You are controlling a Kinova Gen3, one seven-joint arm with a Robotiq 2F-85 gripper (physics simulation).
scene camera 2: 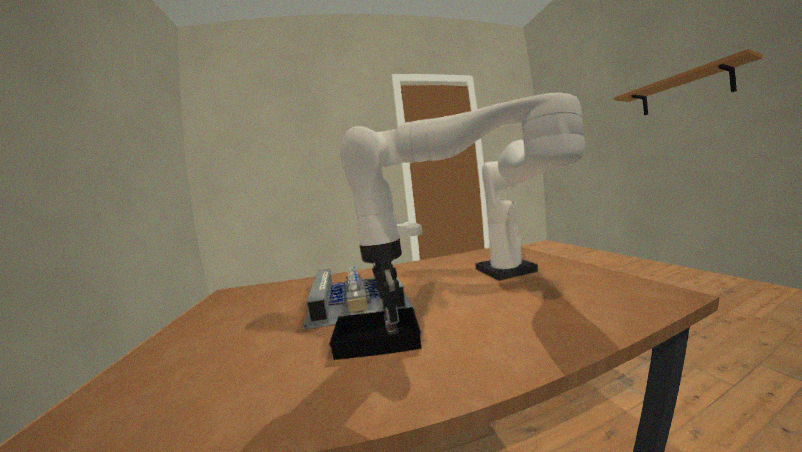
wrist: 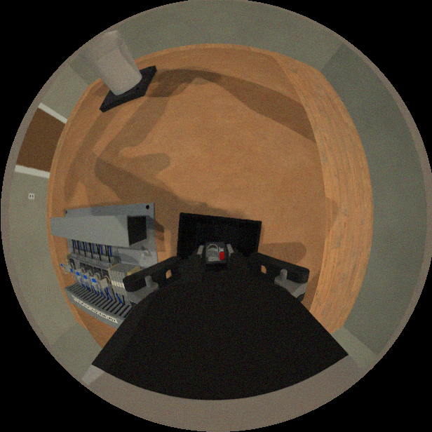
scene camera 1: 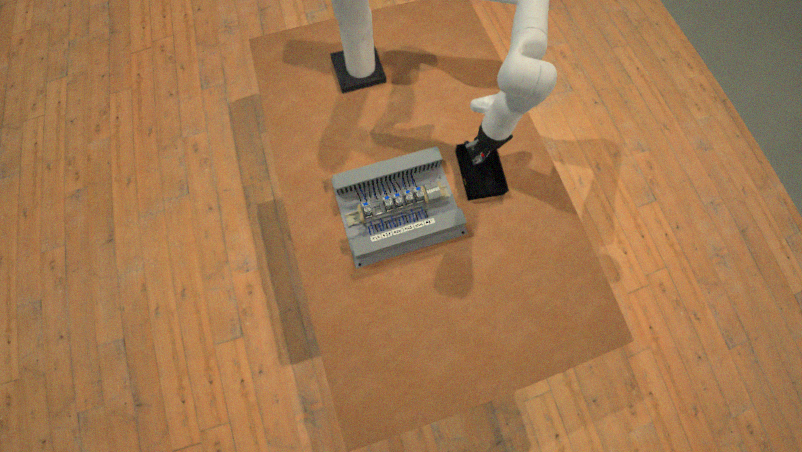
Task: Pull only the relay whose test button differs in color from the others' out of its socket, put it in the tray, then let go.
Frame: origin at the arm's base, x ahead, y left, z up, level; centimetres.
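Where they show: gripper, fingertip midpoint: (scene camera 2: 392, 319) (scene camera 1: 478, 156); arm's base, origin of the base link: (scene camera 2: 504, 264) (scene camera 1: 360, 66).
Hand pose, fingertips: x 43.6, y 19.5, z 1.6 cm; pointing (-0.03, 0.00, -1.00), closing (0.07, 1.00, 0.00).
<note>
Each offset is from my fingertips to the top centre of the thing. Level surfaces: height alone.
My gripper (scene camera 1: 480, 157) (scene camera 2: 391, 326) (wrist: 215, 251) is shut on a relay with a red test button. The held relay (wrist: 215, 254) shows between the fingertips in the wrist view; its red button also shows in scene camera 1. The fingertips are low, inside the walls of the black tray @[dx +3.4, dy -0.4, dz -0.3 cm] (scene camera 1: 487, 196) (scene camera 2: 376, 345) (wrist: 190, 220), near its end closer to the robot base. The relay's underside and any contact with the tray floor are hidden. Several relays with blue test buttons @[dx +3.8, dy -26.7, dz +3.1 cm] (scene camera 1: 398, 198) (wrist: 86, 279) stand in the socket row, which has one empty socket (scene camera 1: 378, 207) near its left end in scene camera 1.
The grey relay panel @[dx +3.8, dy -26.7, dz -2.8 cm] (scene camera 1: 409, 244) (scene camera 2: 318, 300) (wrist: 90, 227) lies close beside the tray, with raised wire ducts along two sides and blue wires between them. The robot's black base plate (scene camera 1: 359, 85) (scene camera 2: 505, 272) (wrist: 107, 103) stands behind, on the brown table top @[dz -3.8 cm] (scene camera 1: 449, 359) (scene camera 2: 224, 381) (wrist: 225, 125).
</note>
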